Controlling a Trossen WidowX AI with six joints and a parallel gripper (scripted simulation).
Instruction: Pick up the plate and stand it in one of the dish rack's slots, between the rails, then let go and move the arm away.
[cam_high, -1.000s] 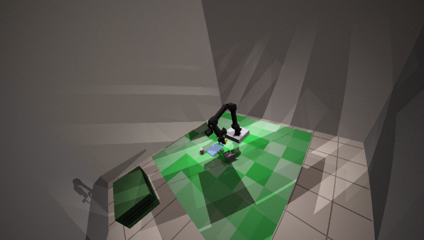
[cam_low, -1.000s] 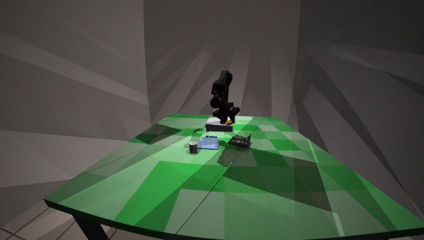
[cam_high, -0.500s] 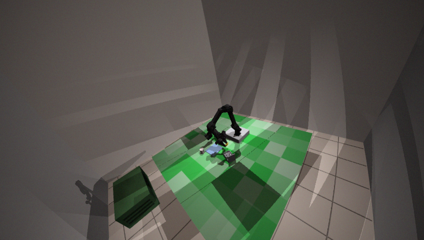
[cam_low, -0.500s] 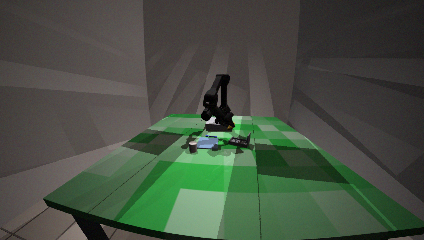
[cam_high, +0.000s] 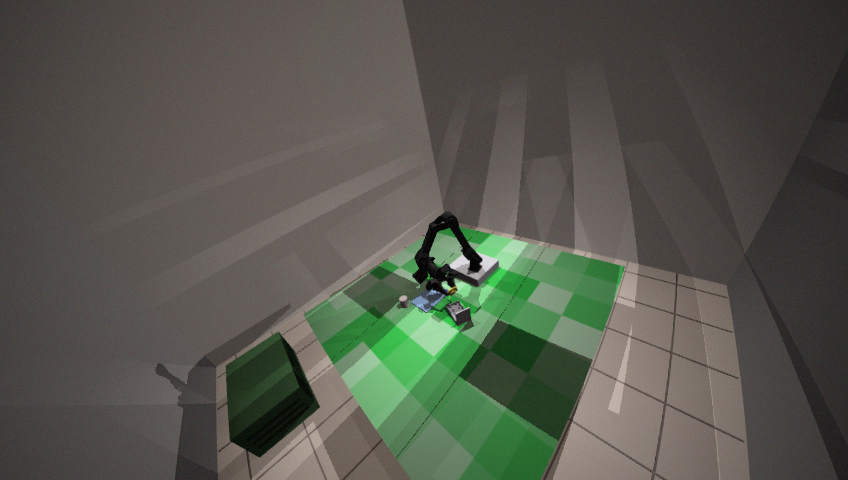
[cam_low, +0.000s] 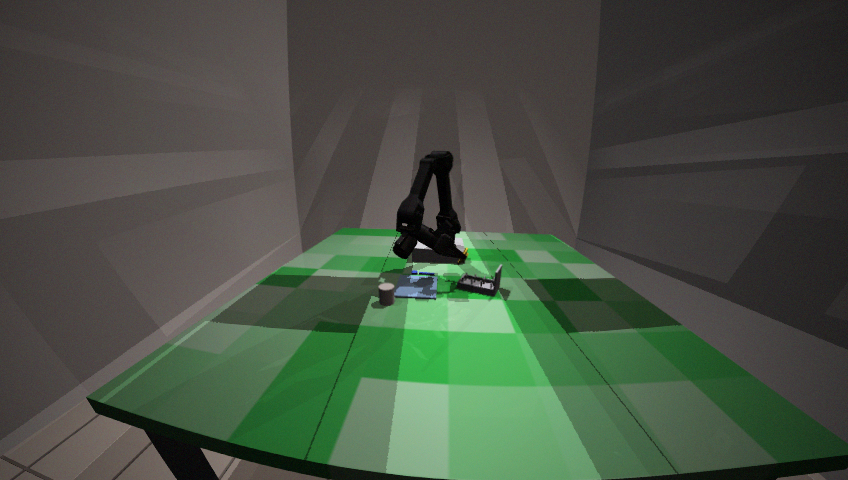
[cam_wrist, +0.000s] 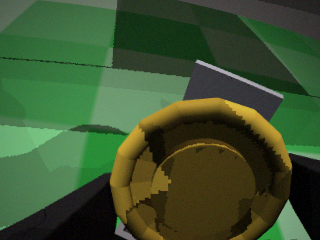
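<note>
The grey dish rack lies 40 mm ahead of my gripper tip, 40 mm to the left of it and 70 mm below it. The rest, counted from my gripper tip: blue spoon 80 mm behind, 140 mm to the right, 90 mm below; yellow-brown plate 10 mm to the right; blue mat 20 mm ahead, 160 mm to the right, 90 mm below.
</note>
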